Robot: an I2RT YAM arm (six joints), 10 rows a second.
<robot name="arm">
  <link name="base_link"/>
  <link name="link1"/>
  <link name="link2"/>
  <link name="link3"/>
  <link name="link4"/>
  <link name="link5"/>
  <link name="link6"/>
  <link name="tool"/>
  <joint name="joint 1" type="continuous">
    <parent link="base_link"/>
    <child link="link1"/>
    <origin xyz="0 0 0.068" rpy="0 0 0"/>
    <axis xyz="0 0 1"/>
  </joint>
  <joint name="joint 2" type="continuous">
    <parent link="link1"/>
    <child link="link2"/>
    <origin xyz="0.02 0.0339 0.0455" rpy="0 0 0"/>
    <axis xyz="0 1 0"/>
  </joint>
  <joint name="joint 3" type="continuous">
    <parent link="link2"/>
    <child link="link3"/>
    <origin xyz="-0.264 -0.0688 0" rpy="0 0 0"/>
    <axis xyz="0 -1 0"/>
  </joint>
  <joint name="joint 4" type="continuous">
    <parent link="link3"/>
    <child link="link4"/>
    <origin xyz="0.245 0.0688 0.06" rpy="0 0 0"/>
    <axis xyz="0 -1 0"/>
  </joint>
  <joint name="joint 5" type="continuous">
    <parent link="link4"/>
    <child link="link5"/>
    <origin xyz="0.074 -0.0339 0.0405" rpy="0 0 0"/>
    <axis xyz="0 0 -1"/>
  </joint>
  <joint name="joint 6" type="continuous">
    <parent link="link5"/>
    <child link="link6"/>
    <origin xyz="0.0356 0 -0.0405" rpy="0 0 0"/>
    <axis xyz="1 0 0"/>
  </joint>
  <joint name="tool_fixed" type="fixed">
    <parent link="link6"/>
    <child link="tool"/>
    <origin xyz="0 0 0" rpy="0 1.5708 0"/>
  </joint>
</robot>
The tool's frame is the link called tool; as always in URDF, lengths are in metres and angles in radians. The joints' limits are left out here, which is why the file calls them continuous.
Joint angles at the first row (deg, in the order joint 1, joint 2, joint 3, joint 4, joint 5, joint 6):
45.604, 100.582, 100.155, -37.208, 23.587, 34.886
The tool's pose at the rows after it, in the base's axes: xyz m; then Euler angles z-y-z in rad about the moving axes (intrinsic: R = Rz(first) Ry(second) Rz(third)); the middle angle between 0 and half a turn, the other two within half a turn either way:
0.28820 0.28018 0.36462 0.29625 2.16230 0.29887
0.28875 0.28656 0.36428 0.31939 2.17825 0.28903
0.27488 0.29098 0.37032 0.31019 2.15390 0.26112
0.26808 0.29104 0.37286 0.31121 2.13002 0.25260
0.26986 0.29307 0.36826 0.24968 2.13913 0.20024
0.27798 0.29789 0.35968 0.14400 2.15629 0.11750
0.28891 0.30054 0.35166 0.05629 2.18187 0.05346
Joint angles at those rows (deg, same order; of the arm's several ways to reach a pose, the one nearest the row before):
46.252, 101.275, 100.624, -36.950, 23.952, 34.485
46.743, 102.616, 102.468, -38.180, 23.022, 33.741
48.824, 101.263, 101.884, -38.215, 25.504, 33.303
49.656, 99.963, 100.459, -36.871, 26.552, 32.698
49.872, 101.032, 101.148, -38.250, 29.354, 32.522
49.746, 104.040, 103.756, -41.233, 33.518, 32.783
49.003, 107.314, 107.078, -44.890, 35.941, 33.584

